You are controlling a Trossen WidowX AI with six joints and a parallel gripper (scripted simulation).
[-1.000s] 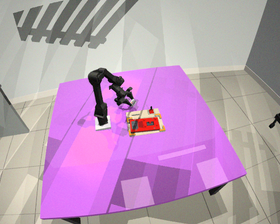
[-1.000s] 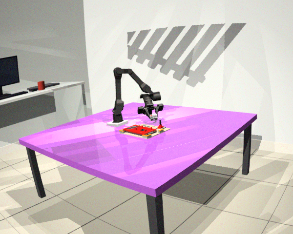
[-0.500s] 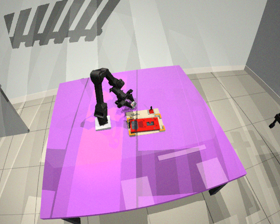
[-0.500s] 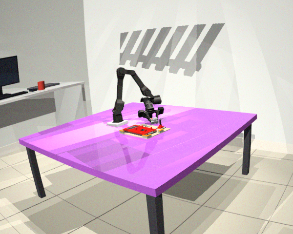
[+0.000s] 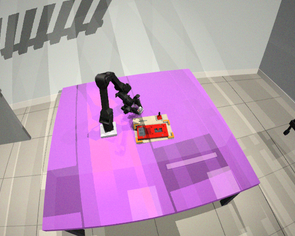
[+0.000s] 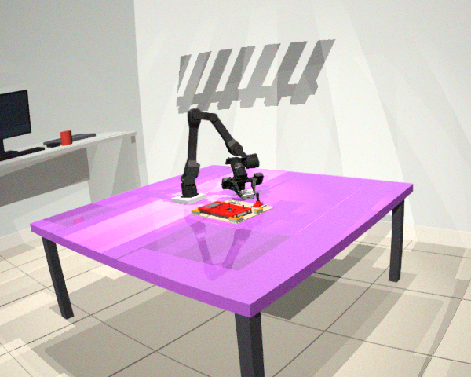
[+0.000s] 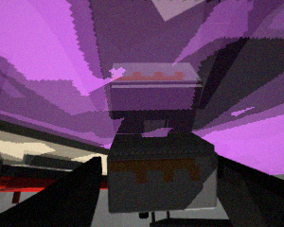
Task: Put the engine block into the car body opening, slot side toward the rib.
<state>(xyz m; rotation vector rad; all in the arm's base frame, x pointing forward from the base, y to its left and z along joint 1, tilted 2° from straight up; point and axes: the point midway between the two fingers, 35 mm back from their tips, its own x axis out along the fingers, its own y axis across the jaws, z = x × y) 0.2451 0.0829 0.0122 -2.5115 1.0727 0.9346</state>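
Now: gripper tip right at the grey engine block.
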